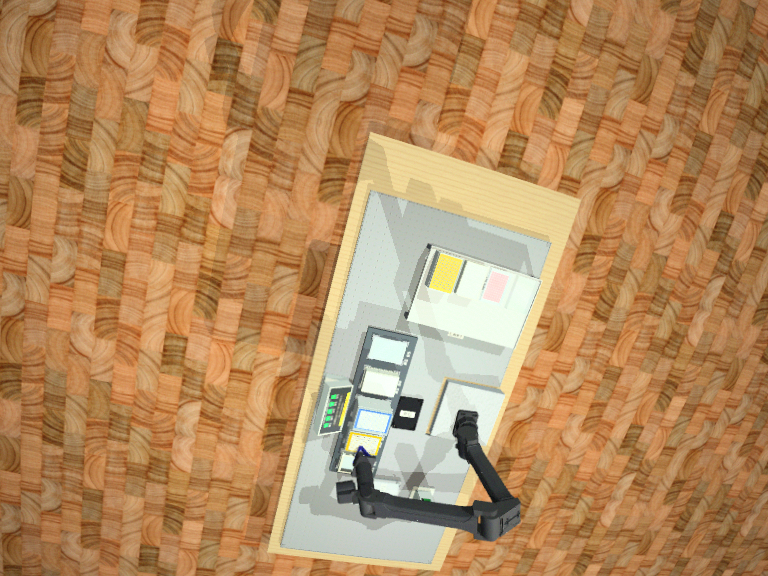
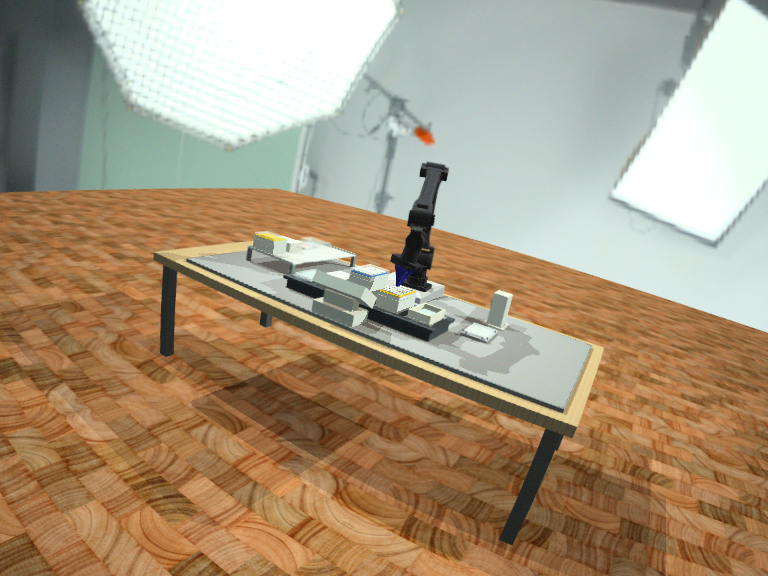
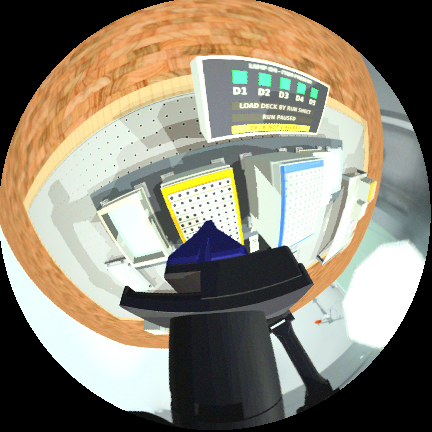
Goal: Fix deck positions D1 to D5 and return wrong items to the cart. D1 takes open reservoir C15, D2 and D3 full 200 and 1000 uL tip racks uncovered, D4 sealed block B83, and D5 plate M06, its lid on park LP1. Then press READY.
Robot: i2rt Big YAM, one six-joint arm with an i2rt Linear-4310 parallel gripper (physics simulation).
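Places are measured from the arm's base along level axes (x back, y right, z up), in centimetres.
Pixels of known places: gripper, fingertip midpoint: (image 1: 360,446) (image 2: 397,286) (image 3: 209,223); arm's base at its link origin: (image 1: 465,423) (image 2: 415,286).
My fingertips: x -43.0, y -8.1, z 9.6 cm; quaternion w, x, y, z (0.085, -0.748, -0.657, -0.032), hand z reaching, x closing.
For each thing: its top centre in the pictures, then the offset to it from my fingertips. "spot": a spot on its surface instead.
- yellow-rimmed tip rack at its top centre: (image 3: 210,226) (image 2: 398,289) (image 1: 363,444) dx +1.3, dy +0.0, dz -1.3 cm
- open reservoir at its top centre: (image 3: 132,237) (image 2: 427,309) (image 1: 355,465) dx +0.2, dy -12.4, dz -4.6 cm
- blue-rimmed tip rack at its top centre: (image 3: 308,211) (image 2: 370,268) (image 1: 372,423) dx +2.3, dy +12.2, dz +2.6 cm
- white block at its top centre: (image 3: 322,181) (image 2: 339,275) (image 1: 380,384) dx +3.4, dy +24.7, dz -3.6 cm
- pale plate at its top centre: (image 3: 336,171) (image 1: 388,351) (image 2: 312,273) dx +4.5, dy +37.0, dz -6.3 cm
- lamp panel at a spot on its surface: (image 3: 260,100) spot: dx -11.6, dy +10.1, dz -1.2 cm
- white cart at its top centre: (image 1: 476,300) (image 2: 303,249) (image 3: 350,220) dx +33.1, dy +61.2, dz -5.9 cm
- yellow rack at its top centre: (image 1: 446,274) (image 2: 271,234) (image 3: 372,191) dx +17.8, dy +69.9, dz +0.6 cm
- white item at its top centre: (image 1: 472,281) (image 2: 286,239) (image 3: 362,210) dx +28.6, dy +68.6, dz -2.3 cm
- pink item at its top centre: (image 1: 496,287) (image 3: 353,226) dx +39.3, dy +67.3, dz -4.8 cm
- black labelled box at its top centre: (image 3: 254,244) (image 1: 407,414) dx +18.5, dy +8.8, dz -11.1 cm
- white upright block at its top centre: (image 2: 503,293) (image 3: 155,331) dx +33.1, dy -31.5, dz +0.5 cm
- flat white piece at its top centre: (image 3: 128,279) (image 2: 480,329) (image 1: 382,491) dx +15.0, dy -29.1, dz -10.7 cm
My gripper (image 1: 361,450) (image 2: 400,282) (image 3: 209,223) is shut and empty, its blue fingertips over the near edge of the yellow-rimmed tip rack (image 1: 364,443) (image 2: 395,298) (image 3: 200,200); contact cannot be told. That rack stands uncovered in the deck's second position. An open reservoir (image 1: 345,462) (image 2: 426,314) (image 3: 135,227) sits in the first. The blue-rimmed tip rack (image 1: 372,420) (image 2: 370,271) (image 3: 302,200) stands uncovered in the third. A white block (image 1: 380,382) is in the fourth and a pale plate (image 1: 387,349) in the fifth. The lamp panel (image 1: 334,409) (image 3: 260,100) shows D1 to D5 green and "RUN PAUSED".
The white cart (image 1: 471,316) (image 2: 322,250) holds a yellow rack (image 1: 445,273) (image 2: 269,240), a white item (image 1: 471,279) and a pink item (image 1: 495,286). A black labelled box (image 1: 407,421) lies beside the deck. A white upright block (image 2: 500,308) and a flat white piece (image 2: 478,332) stand past the reservoir end.
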